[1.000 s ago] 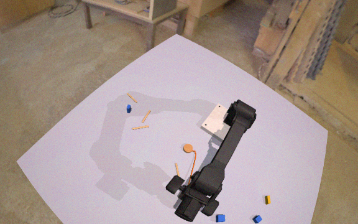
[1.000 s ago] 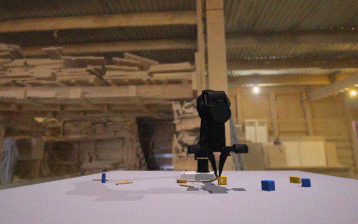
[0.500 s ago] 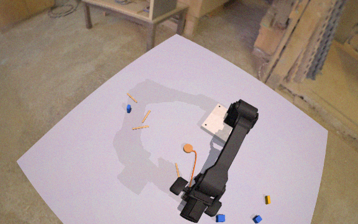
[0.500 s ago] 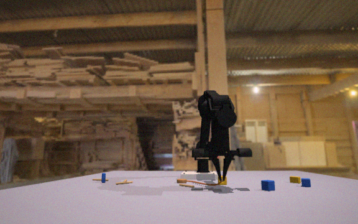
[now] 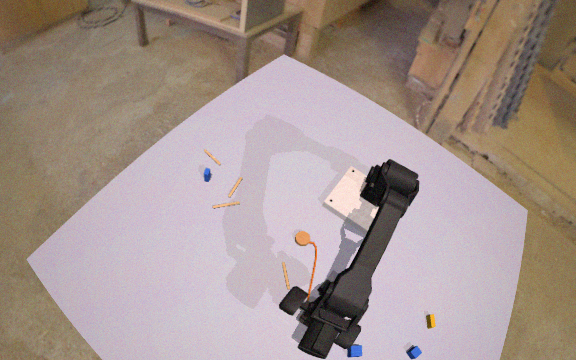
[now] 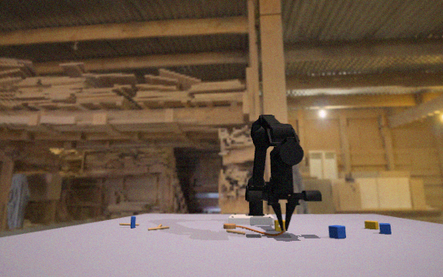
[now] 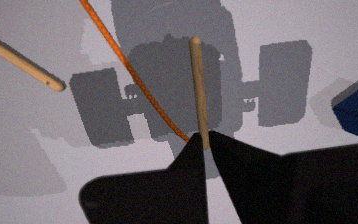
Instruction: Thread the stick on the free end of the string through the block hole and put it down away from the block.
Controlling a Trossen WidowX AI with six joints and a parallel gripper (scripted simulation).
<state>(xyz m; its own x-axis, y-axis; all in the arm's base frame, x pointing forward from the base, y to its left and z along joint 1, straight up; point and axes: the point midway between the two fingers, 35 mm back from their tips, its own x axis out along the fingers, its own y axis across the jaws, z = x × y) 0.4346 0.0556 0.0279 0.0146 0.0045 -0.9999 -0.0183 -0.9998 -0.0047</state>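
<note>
Now: the loose stick 7 cm behind my gripper tip, 12 cm to the right of it and 1 cm below it. The rest, counted from my gripper tip: blue piece 18 cm behind, 48 cm to the right; round wooden button 19 cm behind, 15 cm to the right, 1 cm below.
</note>
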